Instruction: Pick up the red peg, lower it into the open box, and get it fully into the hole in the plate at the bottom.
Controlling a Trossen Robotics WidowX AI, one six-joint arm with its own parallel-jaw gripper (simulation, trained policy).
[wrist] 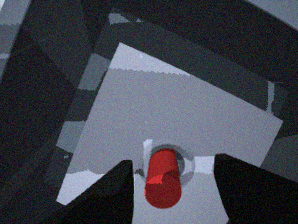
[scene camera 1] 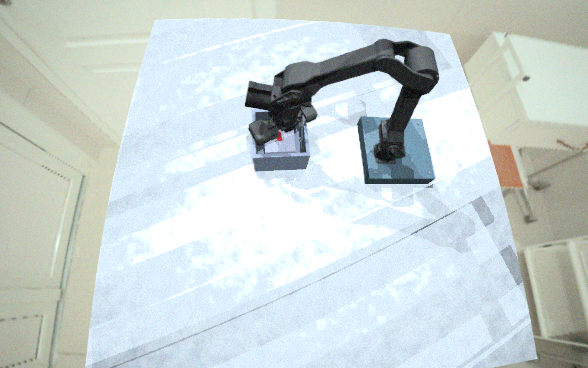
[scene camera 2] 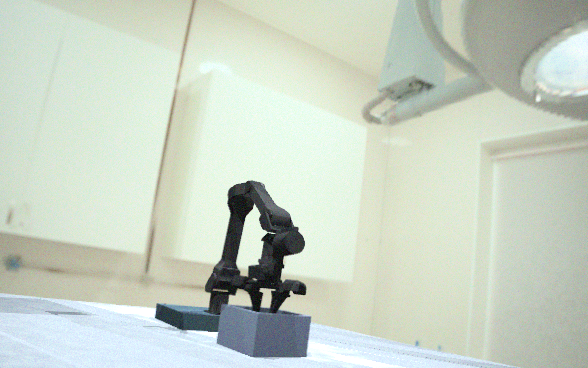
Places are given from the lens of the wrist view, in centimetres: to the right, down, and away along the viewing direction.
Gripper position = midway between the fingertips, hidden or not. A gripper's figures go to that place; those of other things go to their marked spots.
gripper [wrist: 173,167]: 1, 2, 10
red peg [wrist: 163,189]: 1, 3, 8
light grey plate [wrist: 144,105]: 0, 0, 11
